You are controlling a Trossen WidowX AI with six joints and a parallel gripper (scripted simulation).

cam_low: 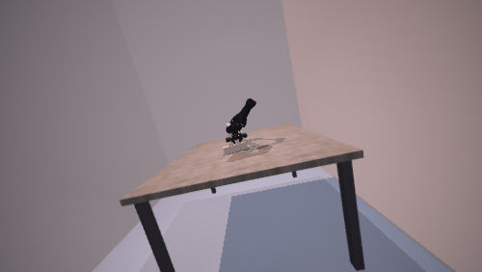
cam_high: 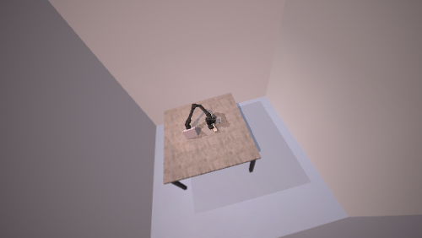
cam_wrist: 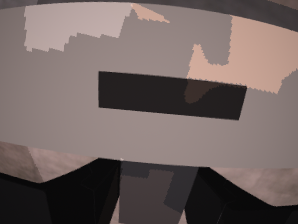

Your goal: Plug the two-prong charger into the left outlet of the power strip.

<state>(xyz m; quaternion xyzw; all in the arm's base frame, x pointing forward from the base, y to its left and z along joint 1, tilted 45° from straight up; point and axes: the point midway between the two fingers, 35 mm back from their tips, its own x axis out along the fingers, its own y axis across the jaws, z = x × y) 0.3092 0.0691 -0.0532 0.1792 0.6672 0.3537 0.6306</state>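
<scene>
The two-prong charger is 2 cm ahead of my gripper tip and 1 cm above it.
</scene>
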